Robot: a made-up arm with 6 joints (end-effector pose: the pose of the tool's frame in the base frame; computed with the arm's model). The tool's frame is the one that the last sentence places. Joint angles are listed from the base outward.
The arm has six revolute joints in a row. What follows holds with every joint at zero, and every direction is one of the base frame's. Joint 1 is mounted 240 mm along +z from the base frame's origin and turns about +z. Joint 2 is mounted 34 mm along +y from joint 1 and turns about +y. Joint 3 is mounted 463 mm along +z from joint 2 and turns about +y. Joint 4 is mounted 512 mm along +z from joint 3 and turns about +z. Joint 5 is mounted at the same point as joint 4 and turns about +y. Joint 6 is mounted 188 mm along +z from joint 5 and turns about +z. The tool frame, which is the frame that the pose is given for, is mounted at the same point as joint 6; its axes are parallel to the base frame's.
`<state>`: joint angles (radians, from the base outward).
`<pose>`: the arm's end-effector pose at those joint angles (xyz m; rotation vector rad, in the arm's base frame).
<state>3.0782 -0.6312 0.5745 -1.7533 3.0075 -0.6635</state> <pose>0.2951 -0.0280 0.9387 -2.5449 1.6617 0.1413</pose>
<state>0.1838 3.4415 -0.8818 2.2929 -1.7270 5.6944</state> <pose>0.0448 -0.0988 -0.6731 1.7434 1.1936 -1.5078</pose>
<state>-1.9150 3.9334 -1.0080 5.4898 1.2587 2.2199</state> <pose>0.0233 0.3421 -0.6687 -2.1095 0.3259 0.8205</pose>
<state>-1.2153 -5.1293 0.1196 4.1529 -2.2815 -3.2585</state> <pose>0.4297 -0.7128 0.4692 0.7226 2.4896 1.2980</pose>
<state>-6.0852 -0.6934 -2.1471 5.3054 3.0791 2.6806</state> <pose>-0.3954 -0.0546 0.2883 -0.3298 0.1205 -2.4160</pose>
